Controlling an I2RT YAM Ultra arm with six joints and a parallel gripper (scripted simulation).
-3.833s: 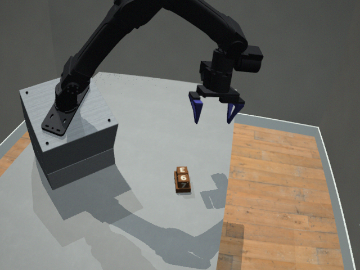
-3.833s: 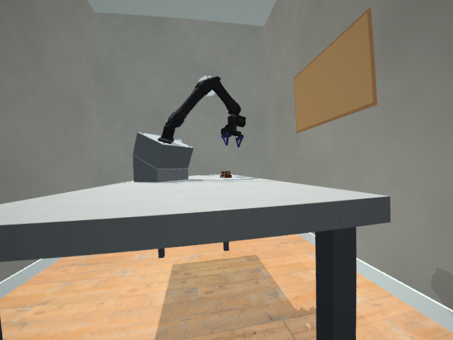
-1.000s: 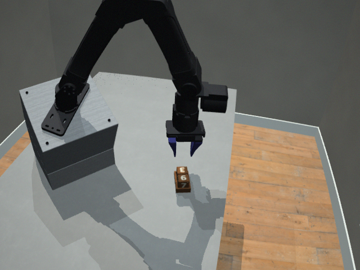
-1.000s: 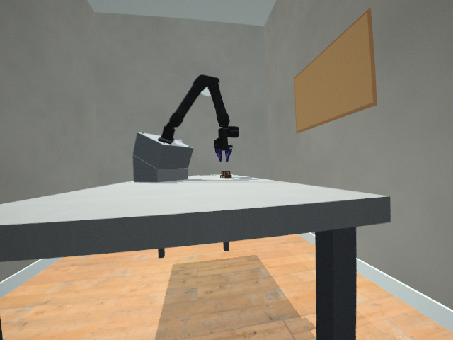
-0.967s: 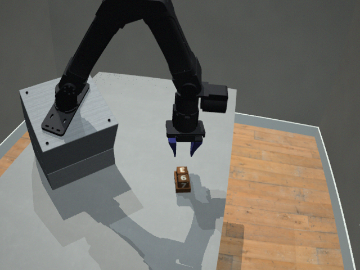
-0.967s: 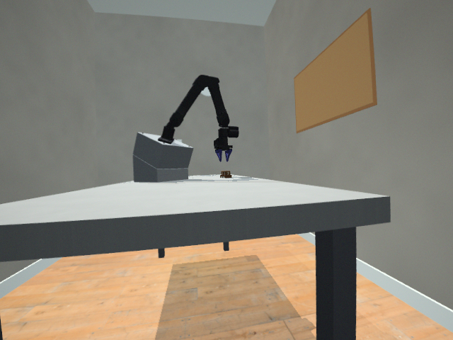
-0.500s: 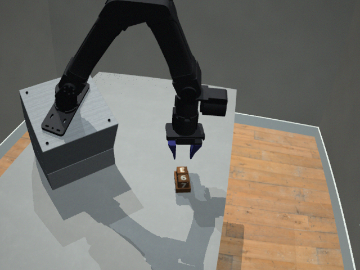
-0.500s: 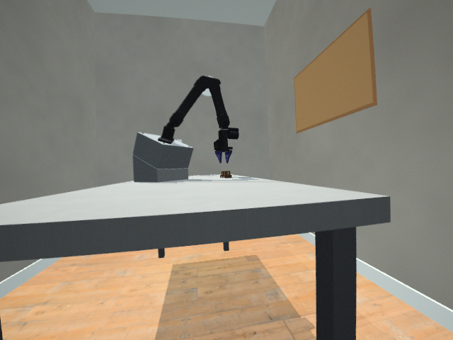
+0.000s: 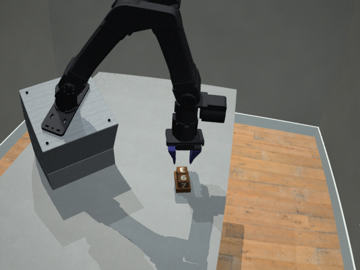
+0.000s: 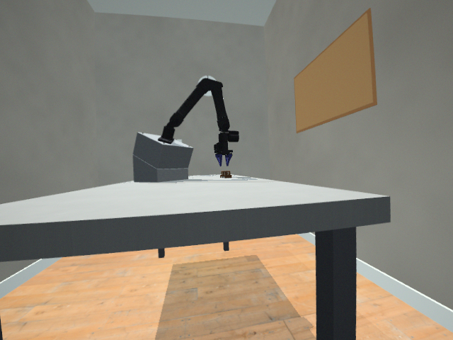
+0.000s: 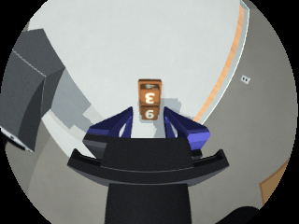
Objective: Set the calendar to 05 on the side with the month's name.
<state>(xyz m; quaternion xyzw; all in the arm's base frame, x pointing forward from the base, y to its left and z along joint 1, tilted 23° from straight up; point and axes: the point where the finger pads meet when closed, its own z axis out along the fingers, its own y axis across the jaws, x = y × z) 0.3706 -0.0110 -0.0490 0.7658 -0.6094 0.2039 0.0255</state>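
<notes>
Now: the brown wooden cube 5 cm below my hand. The rest, counted from my hand: brown tray 1 cm to the right, 7 cm below.
</notes>
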